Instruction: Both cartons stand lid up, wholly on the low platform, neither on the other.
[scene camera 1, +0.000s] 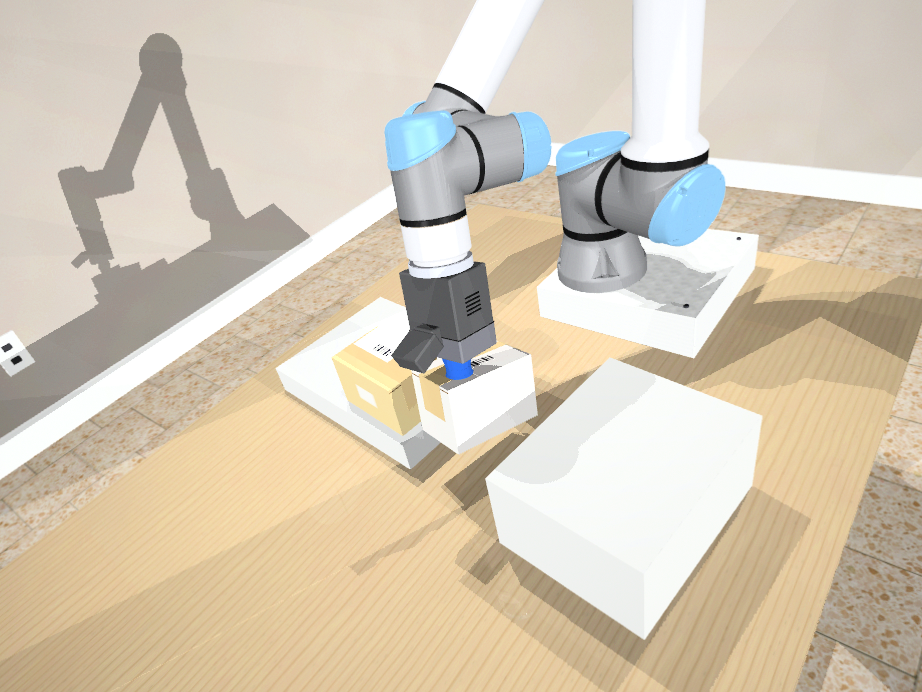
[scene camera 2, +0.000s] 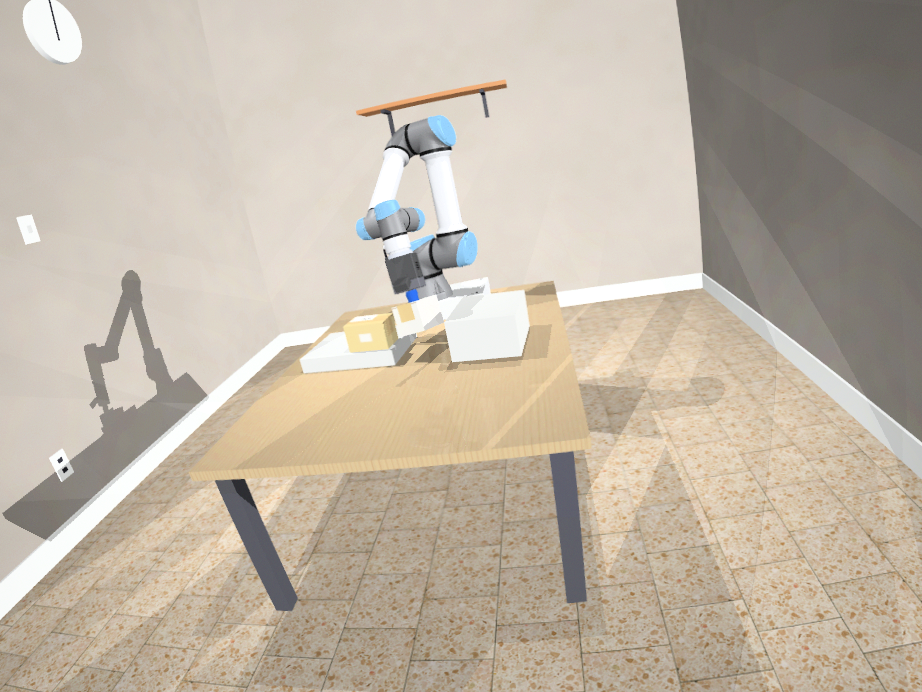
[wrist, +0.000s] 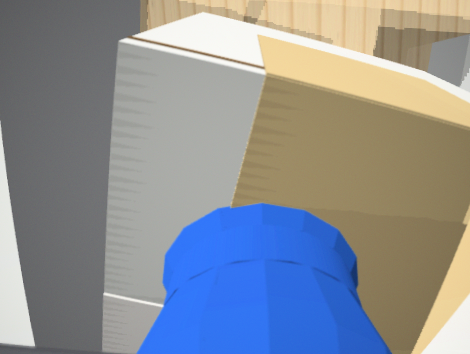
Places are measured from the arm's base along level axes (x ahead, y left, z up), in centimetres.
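Where they show: hand, tool point: (scene camera 1: 460, 382) (scene camera 2: 415, 305) (wrist: 257, 239); arm's base, link origin: (scene camera 1: 601, 270).
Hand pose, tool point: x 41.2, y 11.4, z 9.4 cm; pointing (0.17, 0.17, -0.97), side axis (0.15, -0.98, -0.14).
Observation:
Things, the pixels of their centre, and the offset from my tool point. Level surfaces: height alone.
- white carton, body centre: (wrist: 279, 253) (scene camera 1: 475, 392) (scene camera 2: 418, 315) dx -2.3, dy -0.7, dz -3.8 cm
- low white platform, body centre: (scene camera 1: 393, 371) (scene camera 2: 360, 347) dx -3.7, dy -24.6, dz -13.5 cm
- tan carton, body centre: (scene camera 1: 389, 378) (scene camera 2: 371, 332) dx +1.5, dy -16.0, dz -6.8 cm
- large white block, body centre: (scene camera 1: 625, 482) (scene camera 2: 489, 324) dx -6.6, dy +19.6, dz -9.9 cm
- wooden table, surface height: dz -15.9 cm
My suction cup (scene camera 1: 456, 370) (scene camera 2: 410, 295) (wrist: 262, 274) presses on the top of the white carton (scene camera 1: 491, 401) (scene camera 2: 427, 312) (wrist: 181, 152) and holds it upright, lid up. The carton has a tan tape band on its top. It sits low at the right end of the low white platform (scene camera 1: 312, 372) (scene camera 2: 335, 359), and part of it reaches past the platform's edge. I cannot tell whether it rests on the platform. The tan carton (scene camera 1: 372, 383) (scene camera 2: 368, 331) stands upright on the platform, right beside the white carton on its left.
A large white block (scene camera 1: 633, 477) (scene camera 2: 487, 327) stands on the wooden table (scene camera 1: 222, 558) (scene camera 2: 416, 424), to the right of the platform. The arm's base stands on a white plinth (scene camera 1: 670, 327) behind it. A shelf hangs on the wall above.

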